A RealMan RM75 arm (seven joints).
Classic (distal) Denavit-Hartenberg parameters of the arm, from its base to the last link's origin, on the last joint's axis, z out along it. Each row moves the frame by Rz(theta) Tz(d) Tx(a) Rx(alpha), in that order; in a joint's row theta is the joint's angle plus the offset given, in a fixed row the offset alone. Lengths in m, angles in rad.
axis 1: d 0.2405  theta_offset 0  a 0  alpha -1.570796
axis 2: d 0  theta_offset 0  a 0  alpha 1.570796
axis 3: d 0.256  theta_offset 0  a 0  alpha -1.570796
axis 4: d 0  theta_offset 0  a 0  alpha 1.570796
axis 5: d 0.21  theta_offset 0  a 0  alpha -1.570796
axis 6: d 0  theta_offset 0  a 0  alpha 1.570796
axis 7: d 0.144  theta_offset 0  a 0  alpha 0
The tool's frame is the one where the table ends.
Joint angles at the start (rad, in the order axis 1, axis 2, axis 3, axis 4, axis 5, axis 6, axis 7): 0.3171, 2.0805, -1.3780, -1.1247, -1.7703, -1.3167, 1.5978
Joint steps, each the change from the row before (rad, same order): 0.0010, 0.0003, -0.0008, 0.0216, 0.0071, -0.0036, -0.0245; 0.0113, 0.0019, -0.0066, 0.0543, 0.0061, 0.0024, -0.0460; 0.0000, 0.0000, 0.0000, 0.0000, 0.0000, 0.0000, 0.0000; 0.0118, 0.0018, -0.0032, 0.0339, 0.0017, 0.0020, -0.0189; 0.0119, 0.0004, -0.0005, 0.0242, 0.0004, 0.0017, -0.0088; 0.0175, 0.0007, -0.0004, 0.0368, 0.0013, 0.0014, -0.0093; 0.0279, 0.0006, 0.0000, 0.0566, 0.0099, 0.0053, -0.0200; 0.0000, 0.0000, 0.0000, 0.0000, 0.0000, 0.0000, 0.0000; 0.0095, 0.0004, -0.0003, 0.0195, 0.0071, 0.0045, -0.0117; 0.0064, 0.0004, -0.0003, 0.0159, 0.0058, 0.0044, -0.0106
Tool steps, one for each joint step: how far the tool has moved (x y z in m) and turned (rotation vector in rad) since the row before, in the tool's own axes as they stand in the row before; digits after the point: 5 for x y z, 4 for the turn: 0.00389, 0.00136, 0.00123, -0.0090, -0.0016, -0.0033; 0.00847, 0.00206, 0.00538, -0.0184, 0.0065, -0.0046; 0.00000, 0.00000, 0.00000, 0.0000, 0.0000, 0.0000; 0.00391, 0.00077, 0.00400, -0.0121, 0.0047, 0.0024; 0.00183, -0.00036, 0.00269, -0.0076, 0.0038, 0.0031; 0.00280, -0.00026, 0.00394, -0.0122, 0.0050, 0.0097; 0.00289, -0.00112, 0.00581, -0.0144, 0.0010, 0.0103; 0.00000, 0.00000, 0.00000, 0.0000, 0.0000, 0.0000; 0.00054, -0.00069, 0.00207, -0.0021, -0.0027, -0.0002; 0.00091, -0.00045, 0.00154, -0.0006, -0.0019, 0.0001
